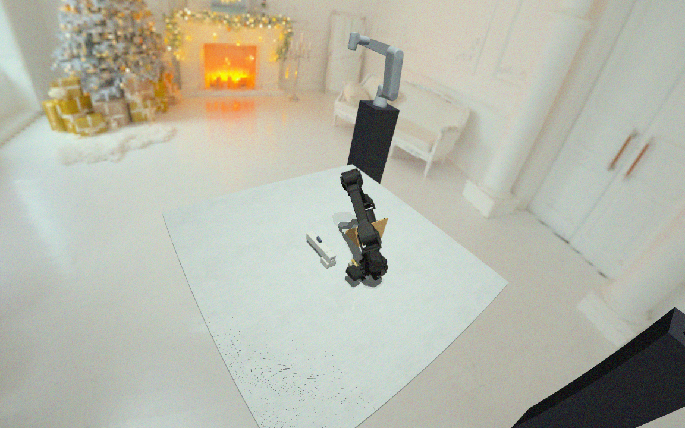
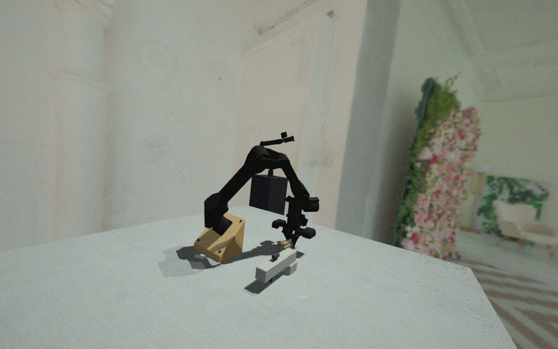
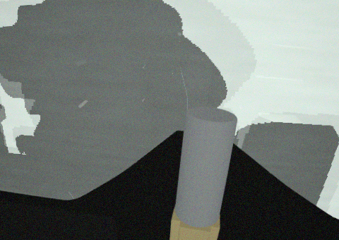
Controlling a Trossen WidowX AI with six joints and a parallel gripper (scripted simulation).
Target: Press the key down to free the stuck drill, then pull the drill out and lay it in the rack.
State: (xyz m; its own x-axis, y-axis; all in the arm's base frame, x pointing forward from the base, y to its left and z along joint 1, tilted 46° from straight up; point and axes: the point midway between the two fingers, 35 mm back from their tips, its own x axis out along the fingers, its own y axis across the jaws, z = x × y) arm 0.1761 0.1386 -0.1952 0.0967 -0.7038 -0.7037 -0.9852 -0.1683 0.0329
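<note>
Right now the drill is 4 cm to the right of my gripper tip and 4 cm above it. Round my gripper tip: dark blue key: 23 cm to the right, 11 cm ahead, 4 cm above; then grey grooved rack: 5 cm to the right, 1 cm ahead, 1 cm above; then grey housing: 21 cm to the right, 10 cm ahead, 3 cm above.
</note>
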